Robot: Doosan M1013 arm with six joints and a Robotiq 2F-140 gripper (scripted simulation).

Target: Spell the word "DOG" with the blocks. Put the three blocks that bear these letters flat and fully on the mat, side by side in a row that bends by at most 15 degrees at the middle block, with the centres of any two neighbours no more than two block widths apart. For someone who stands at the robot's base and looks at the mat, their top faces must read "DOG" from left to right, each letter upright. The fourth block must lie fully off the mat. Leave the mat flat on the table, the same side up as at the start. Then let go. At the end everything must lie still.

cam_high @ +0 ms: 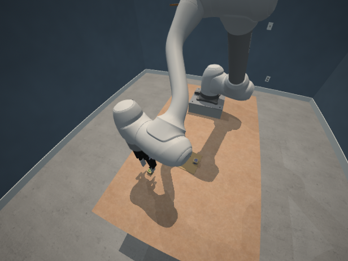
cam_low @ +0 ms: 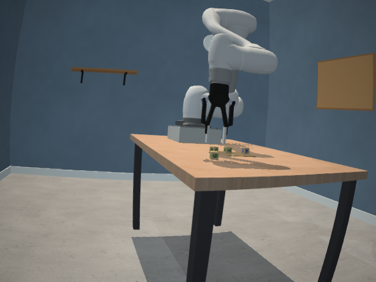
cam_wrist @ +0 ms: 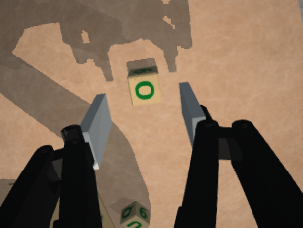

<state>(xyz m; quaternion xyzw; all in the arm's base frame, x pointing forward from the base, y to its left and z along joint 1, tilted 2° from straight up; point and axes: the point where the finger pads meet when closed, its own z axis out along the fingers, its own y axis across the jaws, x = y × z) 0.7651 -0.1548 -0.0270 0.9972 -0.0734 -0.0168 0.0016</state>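
The tan mat lies 180 mm to the left of my hand, 160 mm behind it and 90 mm below it. The rest, counted from my hand: G block (160 mm behind, 130 mm to the left, 70 mm below); then D block (230 mm to the left, 170 mm behind, 70 mm below).
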